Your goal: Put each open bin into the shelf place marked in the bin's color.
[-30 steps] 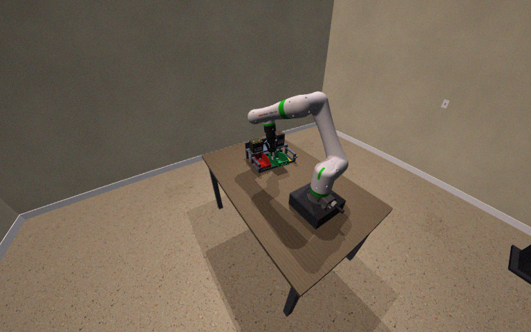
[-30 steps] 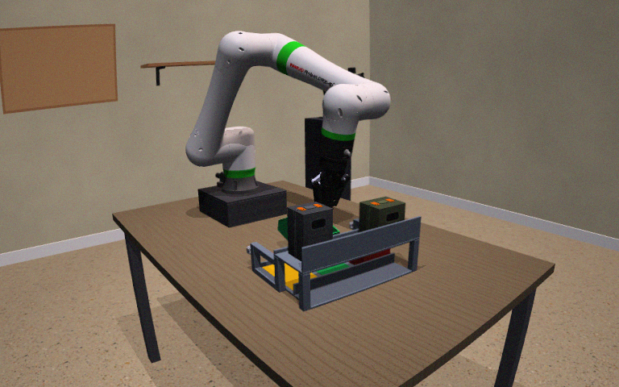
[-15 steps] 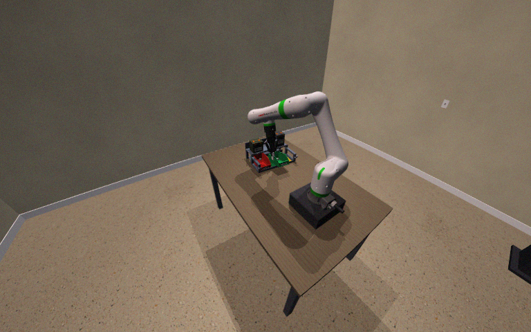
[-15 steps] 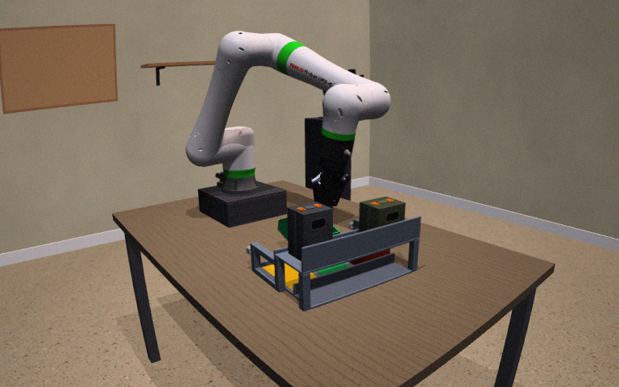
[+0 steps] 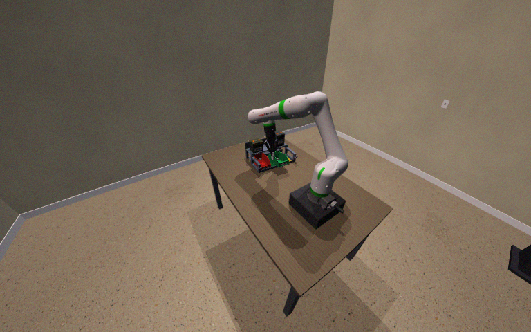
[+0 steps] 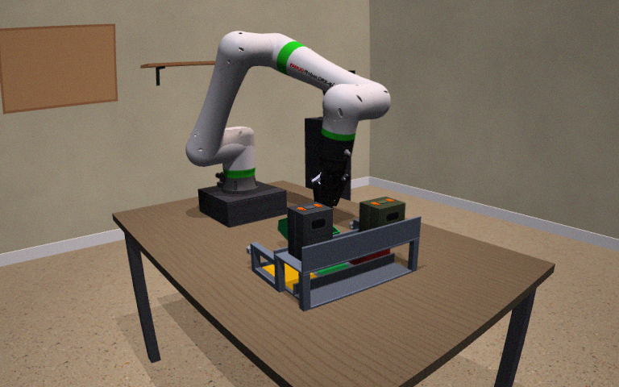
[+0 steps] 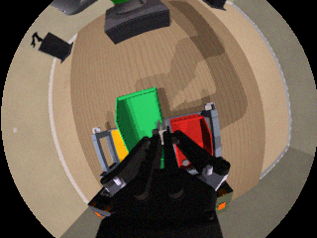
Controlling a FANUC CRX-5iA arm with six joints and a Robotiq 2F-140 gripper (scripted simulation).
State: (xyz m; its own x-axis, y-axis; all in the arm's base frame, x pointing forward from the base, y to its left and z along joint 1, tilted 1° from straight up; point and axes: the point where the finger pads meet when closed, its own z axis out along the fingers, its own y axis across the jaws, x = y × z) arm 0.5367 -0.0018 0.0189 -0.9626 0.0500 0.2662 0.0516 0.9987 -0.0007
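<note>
Right now my hand is 20 mm past the green bin, 50 mm to the left of it and 40 mm above it. Round my hand: olive box 180 mm ahead, 60 mm to the left, 30 mm above; black box 160 mm ahead, 170 mm to the right, 40 mm above; red bin 80 mm ahead, 60 mm to the left, 80 mm below.
</note>
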